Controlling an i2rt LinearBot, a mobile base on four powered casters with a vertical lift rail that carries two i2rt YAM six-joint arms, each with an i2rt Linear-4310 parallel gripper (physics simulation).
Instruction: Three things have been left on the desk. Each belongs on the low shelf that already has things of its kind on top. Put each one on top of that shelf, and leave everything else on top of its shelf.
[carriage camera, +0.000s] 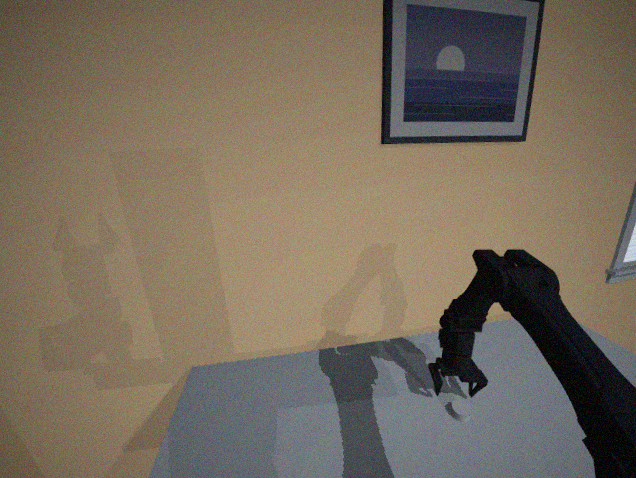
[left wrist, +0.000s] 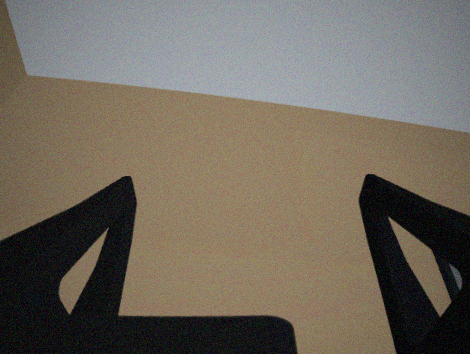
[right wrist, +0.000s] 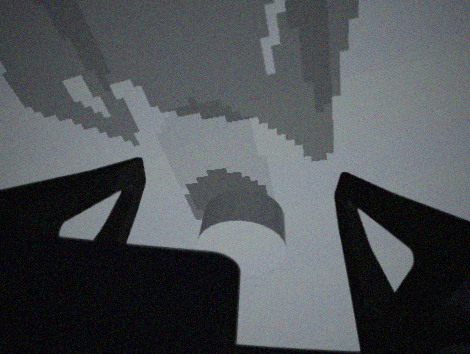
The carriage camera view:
my right gripper: 453, 395
grey desk: 375, 402
